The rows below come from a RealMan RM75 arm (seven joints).
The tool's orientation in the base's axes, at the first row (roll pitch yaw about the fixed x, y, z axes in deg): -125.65 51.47 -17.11
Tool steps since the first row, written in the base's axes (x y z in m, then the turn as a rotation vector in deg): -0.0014 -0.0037 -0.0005 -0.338 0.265 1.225; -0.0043 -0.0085 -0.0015 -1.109 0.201 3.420; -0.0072 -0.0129 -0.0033 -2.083 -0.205 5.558; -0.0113 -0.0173 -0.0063 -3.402 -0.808 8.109; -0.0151 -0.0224 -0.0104 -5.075 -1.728 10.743
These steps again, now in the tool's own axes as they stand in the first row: 0.0002 0.0027 -0.0029 -1.208 -0.455 -0.137; 0.0002 0.0073 -0.0064 -3.372 -0.942 -0.840; 0.0007 0.0121 -0.0091 -5.550 -1.115 -1.795; 0.0014 0.0184 -0.0112 -8.221 -1.155 -3.011; 0.0033 0.0253 -0.0137 -11.109 -0.845 -4.476
